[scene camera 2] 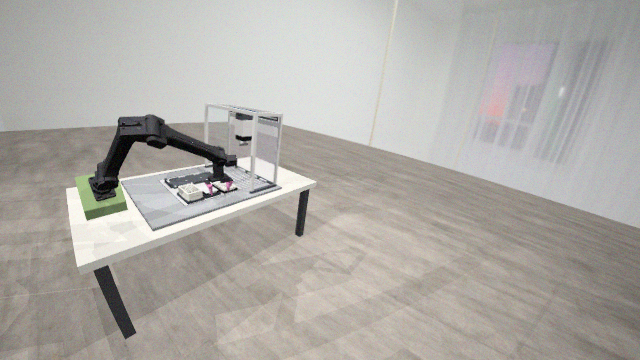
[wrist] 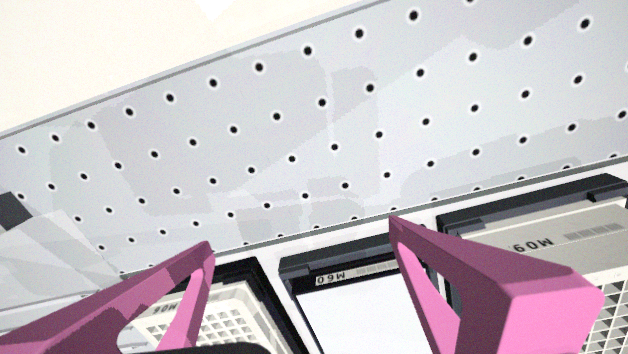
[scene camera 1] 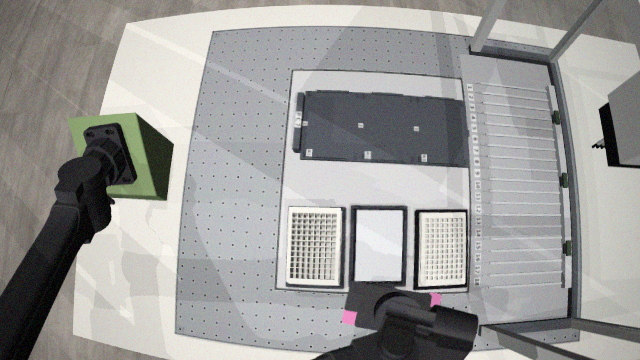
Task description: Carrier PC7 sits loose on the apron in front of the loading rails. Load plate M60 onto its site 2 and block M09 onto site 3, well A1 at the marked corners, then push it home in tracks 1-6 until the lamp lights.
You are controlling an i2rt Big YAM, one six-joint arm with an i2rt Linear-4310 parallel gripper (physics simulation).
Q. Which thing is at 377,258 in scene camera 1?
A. A white plate in black frame.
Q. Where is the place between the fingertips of my gripper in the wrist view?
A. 299,238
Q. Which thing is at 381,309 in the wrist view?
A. A white plate in black frame.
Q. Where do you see a frame with hanging unit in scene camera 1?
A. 612,115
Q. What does the dark carrier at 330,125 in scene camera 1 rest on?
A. A perforated grey deck.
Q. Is my gripper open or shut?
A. Open.
